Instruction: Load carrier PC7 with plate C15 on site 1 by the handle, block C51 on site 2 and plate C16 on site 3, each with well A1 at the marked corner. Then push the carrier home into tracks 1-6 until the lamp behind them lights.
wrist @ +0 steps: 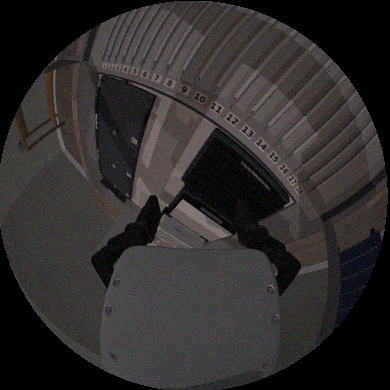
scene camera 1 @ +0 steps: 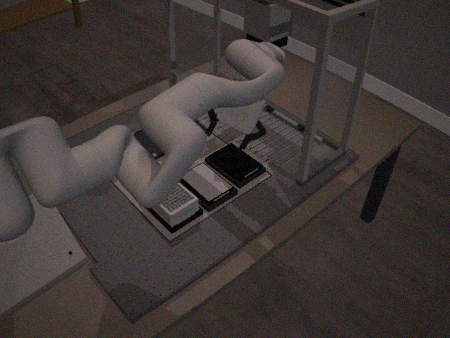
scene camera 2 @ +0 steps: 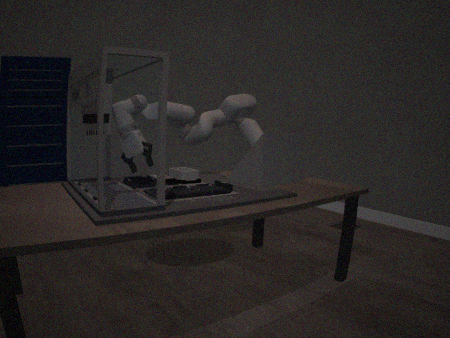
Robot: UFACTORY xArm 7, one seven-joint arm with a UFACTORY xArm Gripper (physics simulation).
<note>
My gripper (wrist: 196, 206) is open, holding nothing. Also in view: a dark carrier (scene camera 2: 177, 192).
The dark carrier shows as well in the wrist view (wrist: 122, 109).
</note>
